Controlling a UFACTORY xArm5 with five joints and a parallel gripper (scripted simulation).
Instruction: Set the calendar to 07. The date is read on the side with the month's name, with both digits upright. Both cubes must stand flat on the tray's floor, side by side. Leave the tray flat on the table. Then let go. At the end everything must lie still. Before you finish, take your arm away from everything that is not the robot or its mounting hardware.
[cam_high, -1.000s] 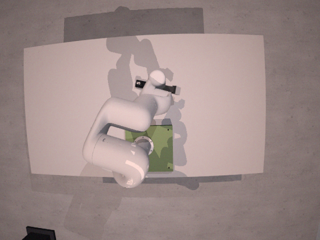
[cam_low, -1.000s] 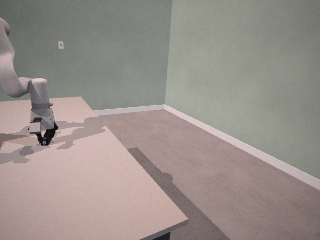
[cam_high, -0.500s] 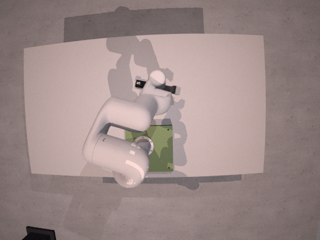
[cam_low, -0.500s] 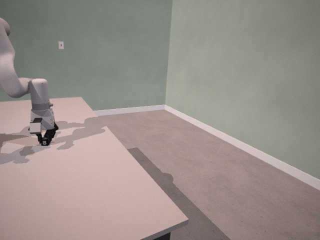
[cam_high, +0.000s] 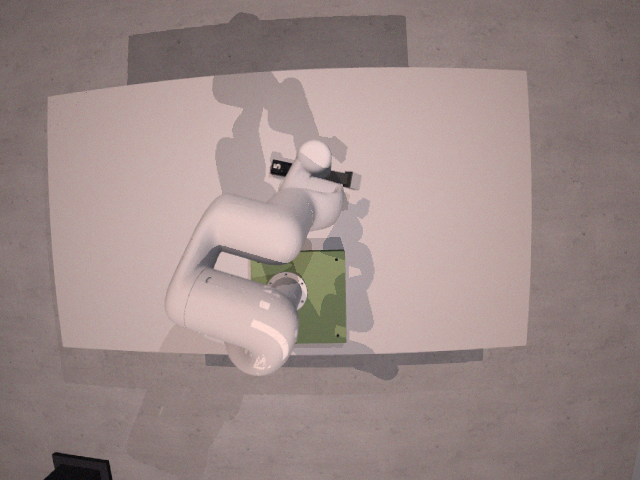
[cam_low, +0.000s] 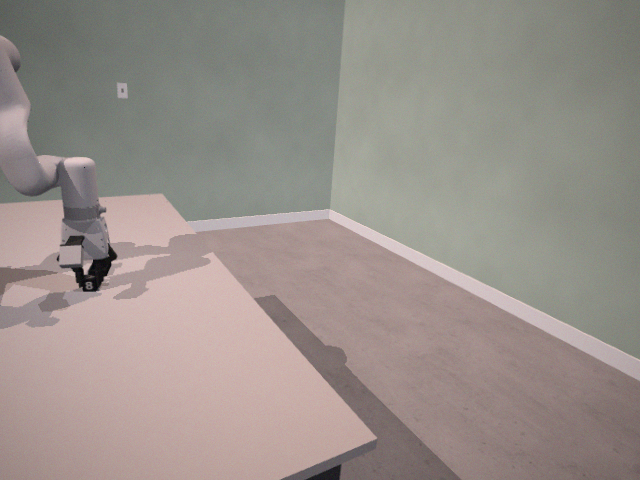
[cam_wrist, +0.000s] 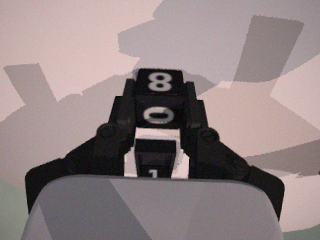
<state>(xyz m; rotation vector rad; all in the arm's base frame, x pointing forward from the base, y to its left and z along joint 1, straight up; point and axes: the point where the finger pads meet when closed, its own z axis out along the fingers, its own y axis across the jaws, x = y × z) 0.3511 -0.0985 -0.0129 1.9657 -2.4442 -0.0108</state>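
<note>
The black cube lies 1 cm below my hand. From my hand the other things lie so: black calendar tray: 11 cm to the left, 2 cm below, 2 cm ahead.
</note>
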